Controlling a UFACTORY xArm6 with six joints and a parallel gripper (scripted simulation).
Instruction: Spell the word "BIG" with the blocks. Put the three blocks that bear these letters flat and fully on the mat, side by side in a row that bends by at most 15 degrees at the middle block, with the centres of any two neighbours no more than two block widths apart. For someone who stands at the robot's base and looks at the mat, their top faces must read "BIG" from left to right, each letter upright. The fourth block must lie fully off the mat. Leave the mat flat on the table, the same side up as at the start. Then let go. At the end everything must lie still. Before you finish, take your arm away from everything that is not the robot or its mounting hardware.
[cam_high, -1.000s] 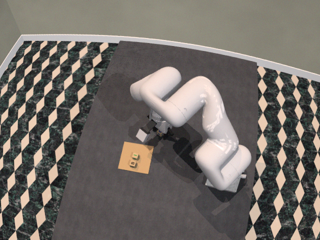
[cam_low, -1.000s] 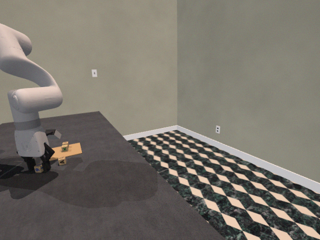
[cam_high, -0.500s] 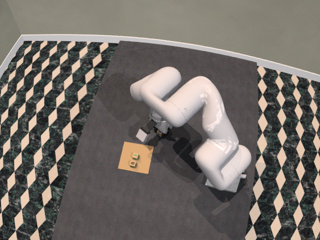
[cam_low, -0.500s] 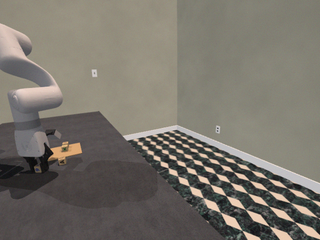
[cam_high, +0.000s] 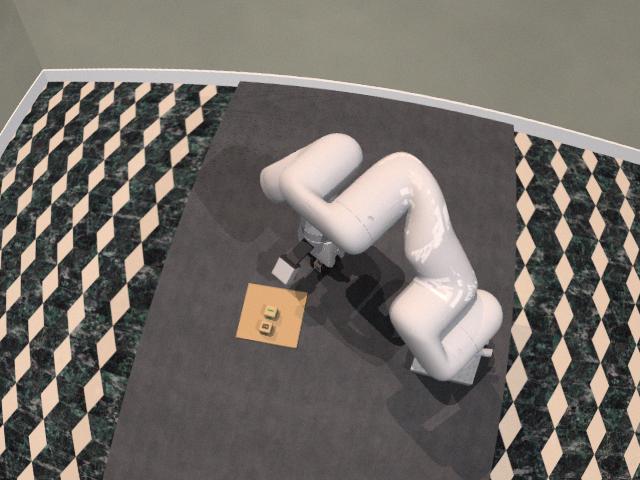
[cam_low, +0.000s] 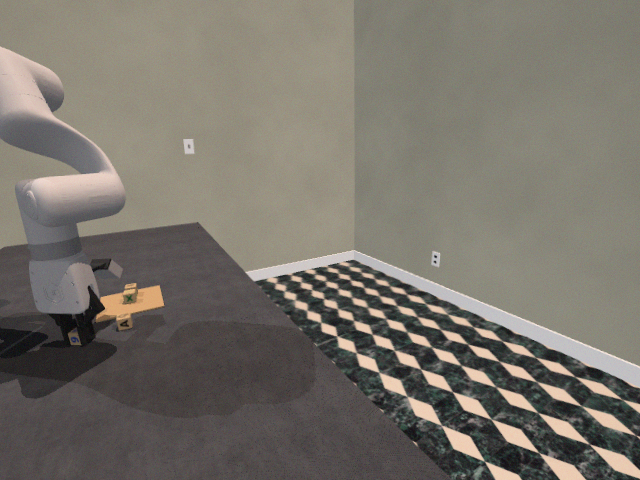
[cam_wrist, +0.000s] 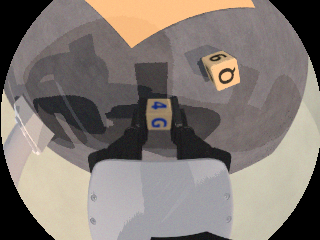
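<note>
Right now my hand is 14 cm to the right of the tan mat, 9 cm short of it and 2 cm above it. Also, from my hand: B block: 18 cm to the left, 9 cm ahead; G block: 1 cm below.
</note>
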